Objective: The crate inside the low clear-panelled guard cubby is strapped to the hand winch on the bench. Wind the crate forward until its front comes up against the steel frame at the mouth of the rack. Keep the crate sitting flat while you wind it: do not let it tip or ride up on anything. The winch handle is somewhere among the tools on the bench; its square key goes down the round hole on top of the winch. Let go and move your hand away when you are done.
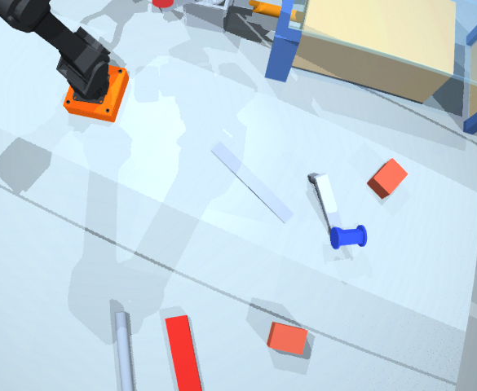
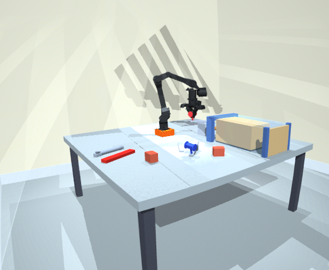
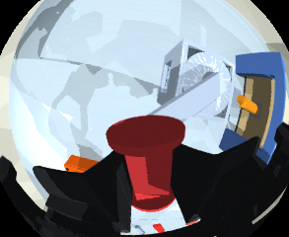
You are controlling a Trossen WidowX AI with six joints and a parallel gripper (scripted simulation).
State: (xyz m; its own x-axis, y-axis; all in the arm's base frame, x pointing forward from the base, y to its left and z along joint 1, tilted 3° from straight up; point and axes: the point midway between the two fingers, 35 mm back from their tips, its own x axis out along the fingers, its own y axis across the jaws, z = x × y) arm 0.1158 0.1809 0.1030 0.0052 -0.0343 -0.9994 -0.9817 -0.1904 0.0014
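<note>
Right now the grey crank handle is 3 cm ahead of my gripper tip, 2 cm to the left of it and 1 cm below it. From my gripper tip the other things lie so: red knob (2 cm above); then round winch (6 cm ahead, 5 cm to the left, 8 cm below); then blue steel frame (24 cm ahead, 5 cm to the left, 1 cm below).
</note>
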